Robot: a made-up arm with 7 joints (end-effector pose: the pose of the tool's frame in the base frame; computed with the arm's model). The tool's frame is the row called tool.
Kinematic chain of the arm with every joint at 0, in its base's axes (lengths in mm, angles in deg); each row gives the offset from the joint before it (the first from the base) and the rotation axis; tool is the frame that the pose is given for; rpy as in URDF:
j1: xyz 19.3 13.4 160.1 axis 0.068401 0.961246 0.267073
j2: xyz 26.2 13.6 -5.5 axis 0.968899 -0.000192 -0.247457
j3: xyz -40.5 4 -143.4 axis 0.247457 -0.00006 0.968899
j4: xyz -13.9 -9.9 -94 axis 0.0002 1 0.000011
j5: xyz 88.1 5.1 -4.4 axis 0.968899 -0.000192 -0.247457
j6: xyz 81.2 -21.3 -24.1 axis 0.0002 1 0.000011
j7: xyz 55.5 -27.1 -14 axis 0.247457 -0.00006 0.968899
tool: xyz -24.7 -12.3 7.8 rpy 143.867 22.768 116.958
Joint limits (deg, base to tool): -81.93..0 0..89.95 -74.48..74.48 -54.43..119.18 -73.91..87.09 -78.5..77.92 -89.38..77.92
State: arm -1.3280 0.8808 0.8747 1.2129 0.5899 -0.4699 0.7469
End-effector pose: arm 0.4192 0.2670 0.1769 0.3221 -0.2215 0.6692 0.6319
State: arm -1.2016 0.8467 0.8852 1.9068 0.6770 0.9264 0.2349
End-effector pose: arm 0.3512 0.2027 -0.0344 0.3791 -0.2031 -0.9028 0.0062
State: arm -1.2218 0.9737 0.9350 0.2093 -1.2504 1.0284 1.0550
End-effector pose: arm 0.2210 0.2094 0.3561 0.5049 -0.1044 0.8565 0.0253
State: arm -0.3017 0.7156 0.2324 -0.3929 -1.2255 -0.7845 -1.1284
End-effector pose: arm 0.2176 0.1259 0.1099 0.8173 0.5150 0.0437 0.2548
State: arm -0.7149 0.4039 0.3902 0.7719 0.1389 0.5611 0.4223
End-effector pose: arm 0.3686 0.1168 -0.0898 0.0830 -0.1912 -0.9233 -0.3225
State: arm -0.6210 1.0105 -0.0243 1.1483 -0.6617 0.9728 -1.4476
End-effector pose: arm 0.2718 0.3234 -0.0428 0.2272 0.3680 0.7810 -0.4505
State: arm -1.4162 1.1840 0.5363 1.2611 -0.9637 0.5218 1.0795
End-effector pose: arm 0.3536 0.3234 0.3129 0.1988 -0.3815 0.9027 -0.0013
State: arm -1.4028 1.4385 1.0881 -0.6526 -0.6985 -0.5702 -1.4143
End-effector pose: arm -0.0057 0.1147 0.3154 0.0969 0.2468 -0.3642 0.8928
